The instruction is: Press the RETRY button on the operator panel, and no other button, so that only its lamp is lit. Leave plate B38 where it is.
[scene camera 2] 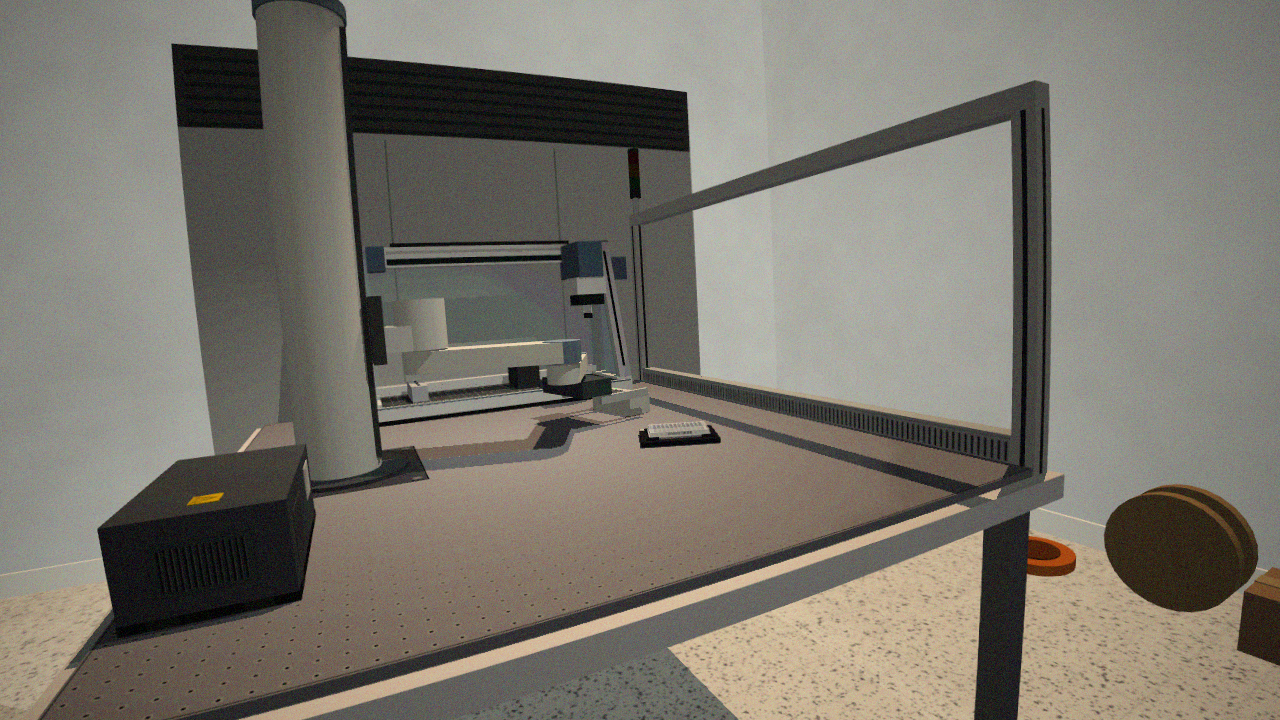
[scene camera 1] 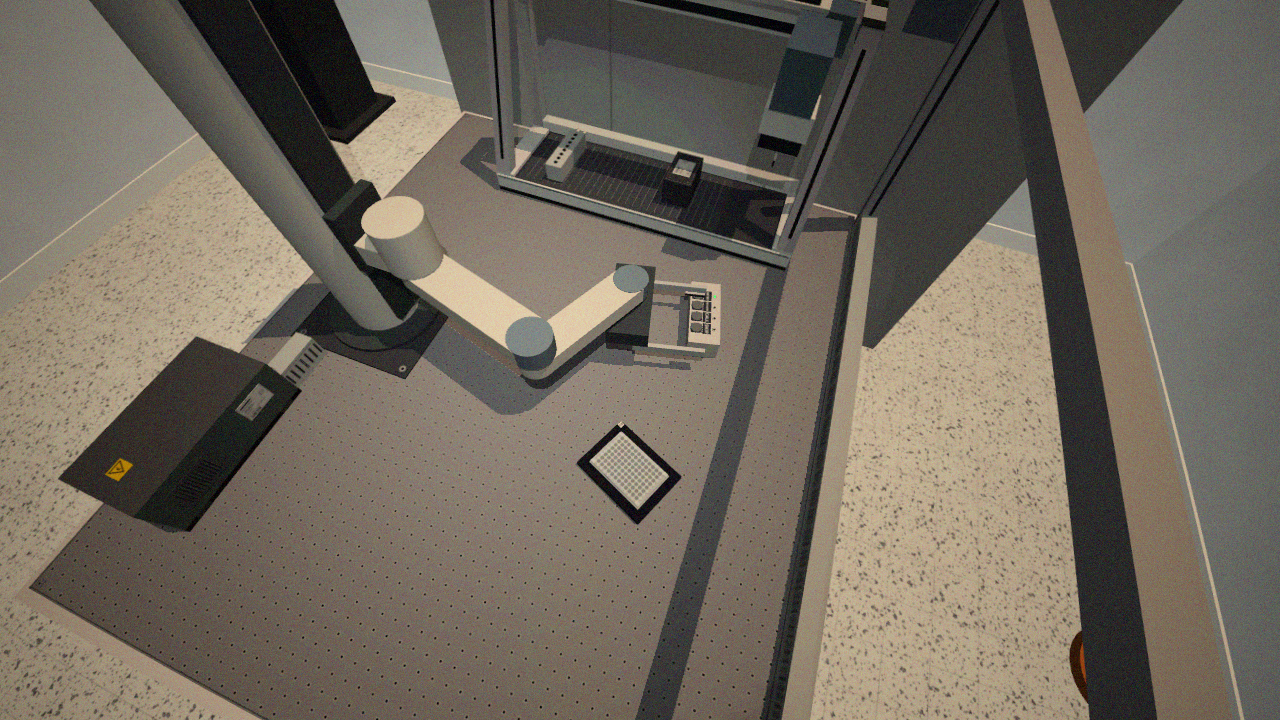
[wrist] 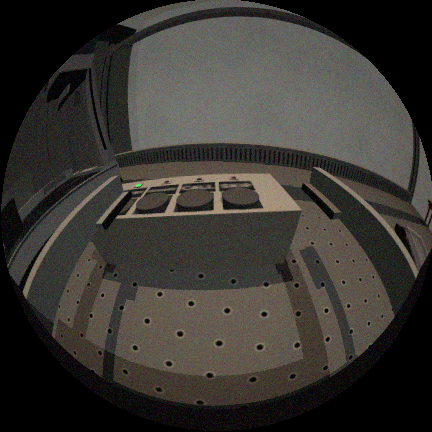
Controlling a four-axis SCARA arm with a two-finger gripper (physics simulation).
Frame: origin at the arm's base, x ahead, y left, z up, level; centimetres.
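Seen in the pictures: gripper, fingertip midpoint: (scene camera 2: pixel 626 388) (scene camera 1: pixel 705 320) (wrist: pixel 216 175); arm's base, origin of the base link: (scene camera 2: pixel 342 479) (scene camera 1: pixel 389 308).
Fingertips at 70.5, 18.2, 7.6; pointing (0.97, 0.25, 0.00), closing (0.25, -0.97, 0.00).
Observation:
Offsets run from my fingertips to a thing's middle, as dx, dy, dz.
The operator panel @(-0.7, +2.9, -3.5) (scene camera 1: pixel 716 333) (scene camera 2: pixel 626 404) (wrist: pixel 200 237) stands on the table, its row of buttons between my gripper's fingers. My gripper (scene camera 1: pixel 696 320) (wrist: pixel 216 175) is open and low at the panel, with no object held. In the wrist view, its left fingertip is over the leftmost button, RETRY, and mostly hides it. The green lamp @(+0.3, +7.8, -1.0) (wrist: pixel 138 185) at that end is lit. The three other lamps are dark. Three round dark buttons show to the right; their labels are not readable. Plate B38 @(-4.4, -35.0, -4.4) (scene camera 1: pixel 629 469) (scene camera 2: pixel 677 428) lies on a black holder, apart from the gripper.
A gantry frame (scene camera 1: pixel 644 223) with a dark slotted deck stands behind the panel. A dark controller box (scene camera 1: pixel 161 429) (scene camera 2: pixel 205 528) is at the left, near the arm's column (scene camera 2: pixel 308 250). A rail (scene camera 1: pixel 832 465) runs along the right table edge.

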